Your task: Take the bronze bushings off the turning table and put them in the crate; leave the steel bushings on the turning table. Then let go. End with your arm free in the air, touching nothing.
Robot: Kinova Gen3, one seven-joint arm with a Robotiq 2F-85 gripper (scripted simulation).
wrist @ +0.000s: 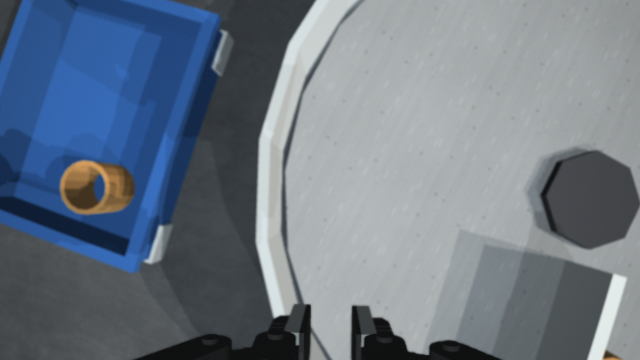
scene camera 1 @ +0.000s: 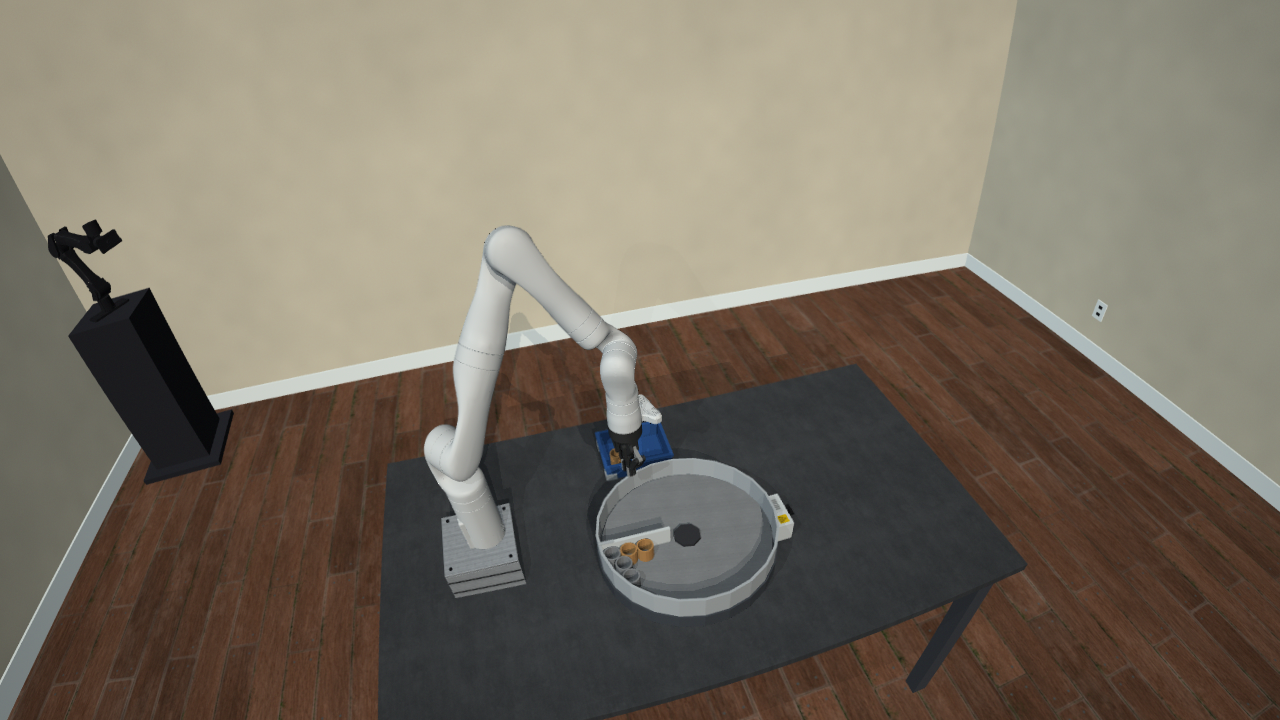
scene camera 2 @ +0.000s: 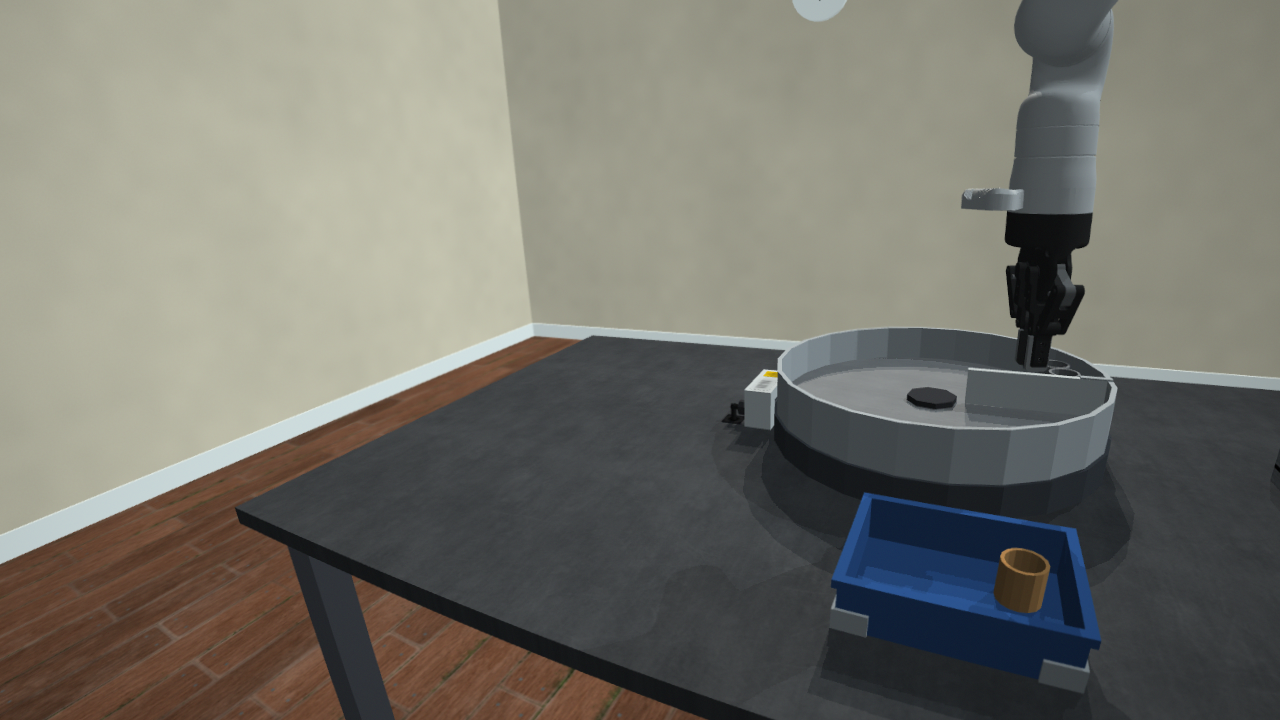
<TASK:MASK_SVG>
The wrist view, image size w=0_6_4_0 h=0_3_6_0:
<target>my gripper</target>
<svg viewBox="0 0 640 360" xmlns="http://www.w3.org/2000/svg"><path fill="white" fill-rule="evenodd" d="M352 305L351 360L501 360L452 340L431 343L429 345L429 355L409 352L405 340L400 336L394 335L387 320L373 318L369 306ZM311 304L294 304L290 316L280 315L274 318L268 331L258 334L252 347L244 347L243 350L232 350L232 340L229 337L206 334L134 360L310 360Z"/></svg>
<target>bronze bushing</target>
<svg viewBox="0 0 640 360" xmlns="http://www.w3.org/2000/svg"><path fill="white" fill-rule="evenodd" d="M61 178L60 192L62 200L75 213L87 215L123 210L134 197L135 183L133 176L121 165L80 161L72 164ZM100 173L104 177L106 185L105 194L101 202L98 201L94 192L95 180Z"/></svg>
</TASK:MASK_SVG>
